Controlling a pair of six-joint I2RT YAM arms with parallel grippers.
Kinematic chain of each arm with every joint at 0, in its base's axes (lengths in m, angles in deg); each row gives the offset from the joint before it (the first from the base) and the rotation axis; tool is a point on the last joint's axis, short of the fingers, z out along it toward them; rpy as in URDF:
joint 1: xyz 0 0 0.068 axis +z
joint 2: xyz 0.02 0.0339 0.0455 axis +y
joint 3: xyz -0.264 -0.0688 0 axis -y
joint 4: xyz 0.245 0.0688 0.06 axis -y
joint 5: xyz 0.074 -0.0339 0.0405 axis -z
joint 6: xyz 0.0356 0 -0.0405 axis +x
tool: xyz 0 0 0 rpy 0 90 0
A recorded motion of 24 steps. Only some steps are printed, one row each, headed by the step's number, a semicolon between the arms.
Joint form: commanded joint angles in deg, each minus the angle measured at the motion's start. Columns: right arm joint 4, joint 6, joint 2, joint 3, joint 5, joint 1; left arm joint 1, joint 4, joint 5, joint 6, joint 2, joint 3.
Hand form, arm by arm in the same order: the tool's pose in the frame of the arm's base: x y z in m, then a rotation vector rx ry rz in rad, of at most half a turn. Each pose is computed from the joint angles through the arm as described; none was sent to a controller.
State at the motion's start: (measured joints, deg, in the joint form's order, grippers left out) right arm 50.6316 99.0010 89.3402 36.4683 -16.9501 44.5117; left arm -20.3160 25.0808 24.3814 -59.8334 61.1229 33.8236
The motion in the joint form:
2: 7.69 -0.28 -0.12 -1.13 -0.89 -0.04; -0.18 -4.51 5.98 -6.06 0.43 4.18
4: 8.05 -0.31 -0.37 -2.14 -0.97 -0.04; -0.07 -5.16 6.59 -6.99 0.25 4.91
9: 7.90 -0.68 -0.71 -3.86 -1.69 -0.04; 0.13 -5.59 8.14 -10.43 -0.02 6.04
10: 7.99 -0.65 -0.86 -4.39 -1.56 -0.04; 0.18 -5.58 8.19 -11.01 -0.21 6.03
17: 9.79 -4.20 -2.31 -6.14 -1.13 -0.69; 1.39 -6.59 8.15 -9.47 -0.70 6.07
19: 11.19 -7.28 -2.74 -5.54 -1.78 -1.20; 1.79 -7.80 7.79 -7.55 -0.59 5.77
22: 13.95 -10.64 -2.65 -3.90 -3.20 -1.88; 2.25 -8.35 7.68 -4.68 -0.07 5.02
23: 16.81 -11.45 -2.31 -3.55 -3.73 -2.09; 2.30 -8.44 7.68 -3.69 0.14 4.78
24: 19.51 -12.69 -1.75 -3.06 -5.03 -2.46; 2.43 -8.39 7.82 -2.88 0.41 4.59
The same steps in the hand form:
2: 0.2185 0.2298 0.2233 0.5949 1.8869 2.0968; 0.2254 -0.1035 0.2973 -0.2682 1.8489 -1.5335
4: 0.2161 0.2275 0.2200 0.5978 1.8951 2.0925; 0.2253 -0.1033 0.3013 -0.2738 1.8498 -1.5518
9: 0.2118 0.2239 0.2125 0.5976 1.9311 2.0771; 0.2247 -0.1030 0.3086 -0.3011 1.8505 -1.6127
10: 0.2106 0.2226 0.2107 0.6036 1.9348 2.0727; 0.2242 -0.1026 0.3093 -0.3088 1.8486 -1.6203
17: 0.2078 0.2147 0.2123 0.5364 1.8887 2.0412; 0.2247 -0.0973 0.3097 -0.3074 1.8440 -1.5857
19: 0.2098 0.2135 0.2201 0.4517 1.8391 2.0339; 0.2256 -0.0956 0.3052 -0.3046 1.8616 -1.5483
22: 0.2143 0.2140 0.2332 0.3356 1.7570 2.0415; 0.2275 -0.0941 0.2975 -0.2844 1.8822 -1.5020
23: 0.2152 0.2137 0.2386 0.2872 1.7030 2.0583; 0.2280 -0.0940 0.2950 -0.2740 1.8888 -1.4882
24: 0.2167 0.2134 0.2431 0.2237 1.6571 2.0699; 0.2288 -0.0938 0.2929 -0.2645 1.8939 -1.4779

